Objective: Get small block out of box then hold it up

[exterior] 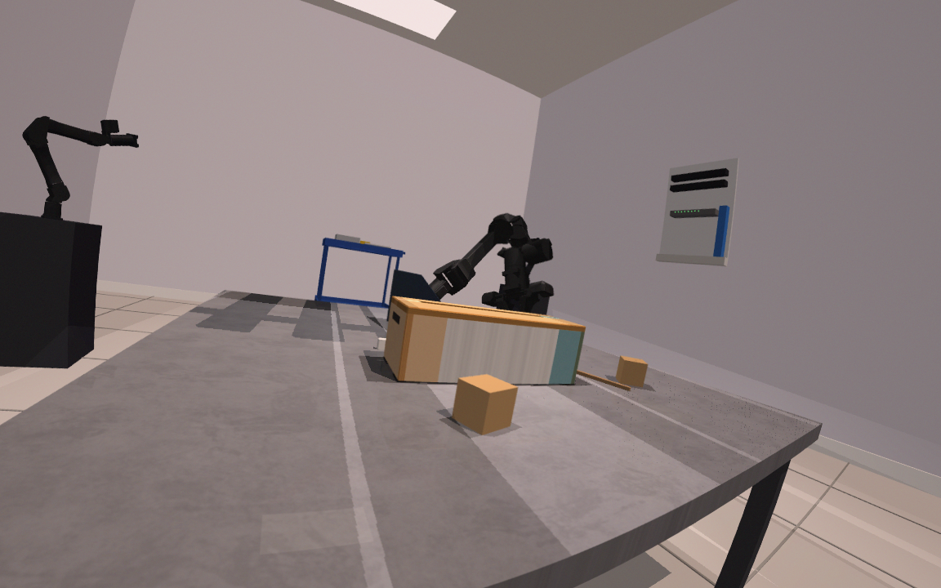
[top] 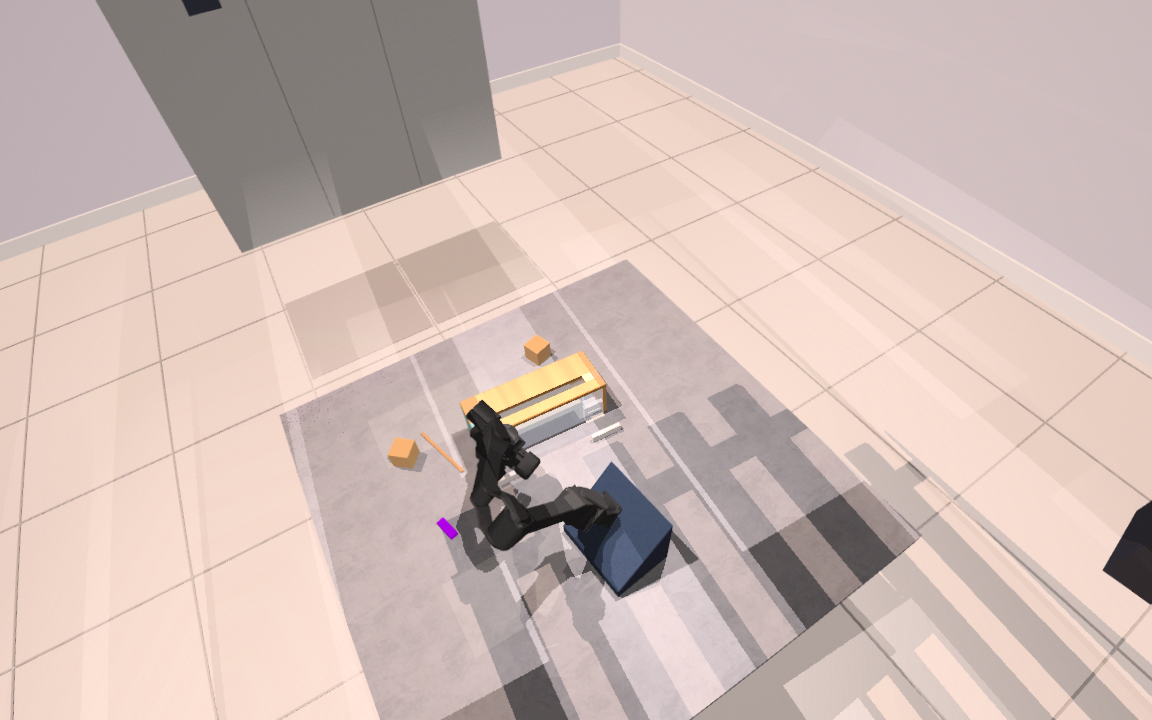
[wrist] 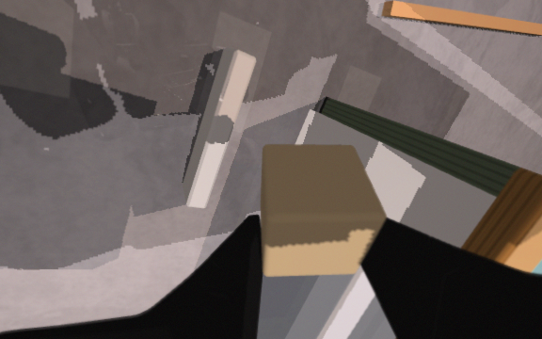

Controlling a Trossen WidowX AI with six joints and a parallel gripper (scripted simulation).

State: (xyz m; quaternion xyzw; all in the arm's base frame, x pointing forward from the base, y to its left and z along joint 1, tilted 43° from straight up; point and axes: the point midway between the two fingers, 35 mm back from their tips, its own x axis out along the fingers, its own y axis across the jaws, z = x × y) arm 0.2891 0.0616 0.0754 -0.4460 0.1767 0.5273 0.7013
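The tan block is 1 cm behind my gripper tip, 1 cm to the left of it and 1 cm above it. From my gripper tip the other things lie so: thin wooden stick: 18 cm ahead, 11 cm to the left, 8 cm below; then box: 5 cm ahead, 16 cm to the right, 2 cm below.
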